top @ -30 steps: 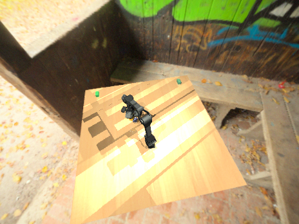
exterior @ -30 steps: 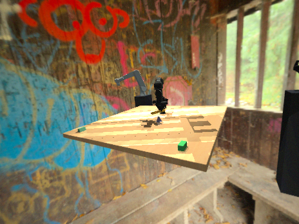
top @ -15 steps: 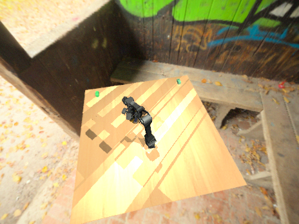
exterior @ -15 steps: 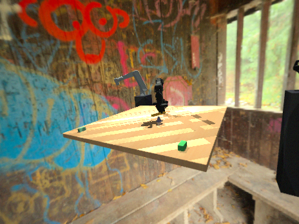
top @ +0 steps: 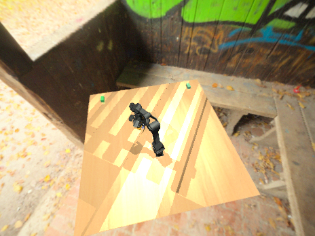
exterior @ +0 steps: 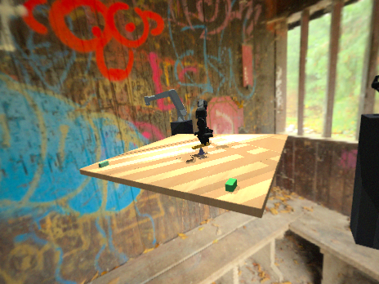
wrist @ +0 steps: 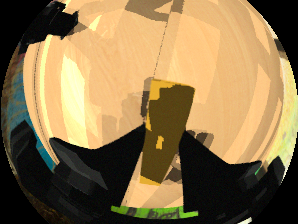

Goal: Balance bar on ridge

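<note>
My gripper tip is 20 mm short of the bar and 10 mm to the left of it. Also, from my gripper tip: green block (460 mm ahead, 380 mm to the left, 50 mm below).
</note>
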